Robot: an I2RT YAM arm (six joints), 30 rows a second.
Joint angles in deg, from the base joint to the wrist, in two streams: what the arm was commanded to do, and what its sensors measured. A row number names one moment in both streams.
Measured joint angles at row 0:
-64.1, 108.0, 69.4, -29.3, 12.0, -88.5
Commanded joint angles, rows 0 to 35:
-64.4, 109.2, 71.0, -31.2, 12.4, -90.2
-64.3, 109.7, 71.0, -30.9, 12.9, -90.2
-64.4, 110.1, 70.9, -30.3, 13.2, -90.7
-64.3, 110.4, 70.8, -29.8, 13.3, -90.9
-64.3, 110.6, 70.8, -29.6, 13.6, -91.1
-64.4, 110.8, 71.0, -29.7, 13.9, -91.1
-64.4, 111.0, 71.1, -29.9, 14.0, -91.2
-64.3, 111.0, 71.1, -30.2, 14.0, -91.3
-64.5, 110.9, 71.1, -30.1, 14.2, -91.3
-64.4, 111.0, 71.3, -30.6, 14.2, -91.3
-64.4, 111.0, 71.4, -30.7, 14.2, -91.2
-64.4, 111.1, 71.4, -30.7, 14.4, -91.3
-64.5, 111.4, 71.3, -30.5, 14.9, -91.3
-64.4, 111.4, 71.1, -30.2, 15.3, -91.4
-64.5, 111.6, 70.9, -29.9, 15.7, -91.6
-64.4, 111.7, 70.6, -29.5, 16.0, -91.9
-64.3, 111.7, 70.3, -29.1, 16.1, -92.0
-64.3, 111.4, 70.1, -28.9, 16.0, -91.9
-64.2, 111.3, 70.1, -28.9, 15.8, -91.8
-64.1, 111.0, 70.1, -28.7, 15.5, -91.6
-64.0, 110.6, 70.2, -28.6, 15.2, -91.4
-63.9, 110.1, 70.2, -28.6, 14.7, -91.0
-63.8, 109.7, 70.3, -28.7, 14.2, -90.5
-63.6, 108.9, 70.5, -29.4, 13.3, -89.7
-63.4, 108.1, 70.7, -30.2, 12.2, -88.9
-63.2, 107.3, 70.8, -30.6, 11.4, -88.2
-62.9, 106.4, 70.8, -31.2, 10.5, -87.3
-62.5, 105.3, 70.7, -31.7, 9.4, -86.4
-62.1, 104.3, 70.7, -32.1, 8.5, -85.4
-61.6, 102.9, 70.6, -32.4, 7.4, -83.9
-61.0, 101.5, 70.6, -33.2, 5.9, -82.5
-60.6, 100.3, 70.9, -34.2, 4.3, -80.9
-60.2, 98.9, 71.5, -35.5, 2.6, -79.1
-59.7, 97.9, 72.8, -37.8, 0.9, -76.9
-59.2, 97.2, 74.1, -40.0, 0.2, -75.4
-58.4, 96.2, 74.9, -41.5, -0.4, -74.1
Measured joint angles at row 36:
-59.6, 99.4, 71.9, -34.9, 5.3, -79.6
